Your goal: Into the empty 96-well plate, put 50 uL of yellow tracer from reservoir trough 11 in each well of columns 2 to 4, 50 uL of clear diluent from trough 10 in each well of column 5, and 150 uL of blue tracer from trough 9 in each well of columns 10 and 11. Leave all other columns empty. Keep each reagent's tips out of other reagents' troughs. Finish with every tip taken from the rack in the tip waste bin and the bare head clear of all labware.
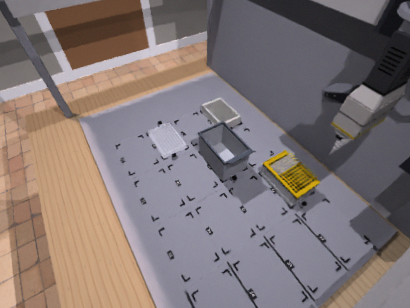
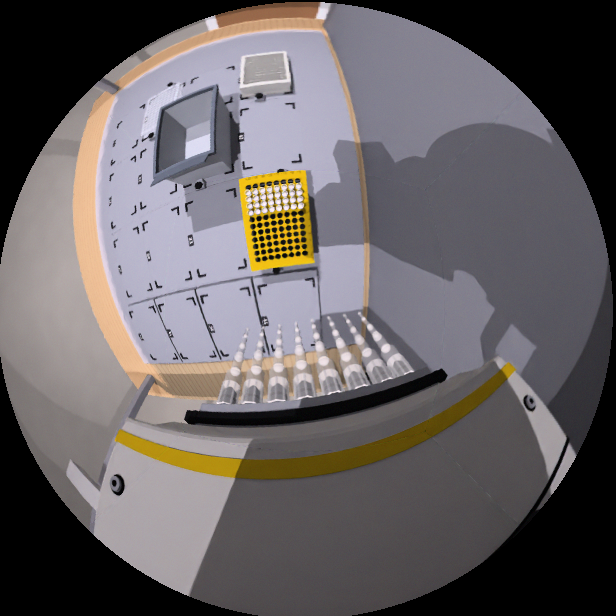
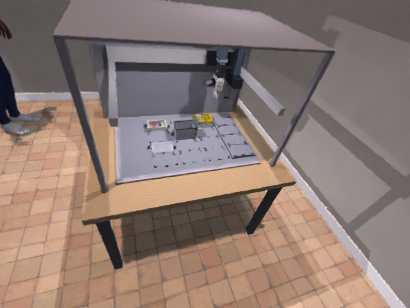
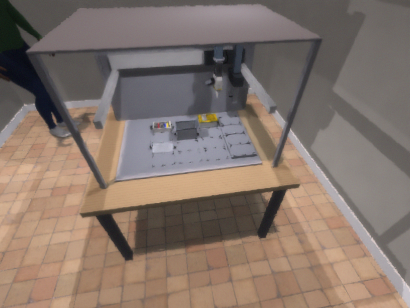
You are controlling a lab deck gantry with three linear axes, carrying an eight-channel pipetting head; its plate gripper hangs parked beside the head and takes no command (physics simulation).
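Observation:
The pipetting head [image 1: 359, 111] [image 2: 344, 505] [image 3: 218, 83] [image 4: 217, 81] hangs high at the back right, clear of the labware. Its eight pale tapering ends [image 2: 301, 379] point down; I cannot tell whether these are fitted tips. The parked plate gripper's dark body [image 3: 234, 80] [image 4: 236, 77] hangs beside it; its fingers are unclear. The yellow tip rack [image 1: 310, 189] [image 2: 308, 229] holds white tips [image 2: 275, 198] in several rows among empty holes. The clear plate [image 1: 167, 140] [image 2: 154, 109] is too small to read its wells. The reservoir [image 1: 221, 111] [image 2: 264, 68] is behind it.
The grey waste bin [image 1: 235, 168] [image 2: 224, 143] [image 3: 185, 132] [image 4: 186, 134] stands between plate, reservoir and rack, its walls rising above them. No tips show on the visible part of its floor. Frame posts [image 3: 82, 117] [image 4: 70, 120] stand at the wooden table's edges.

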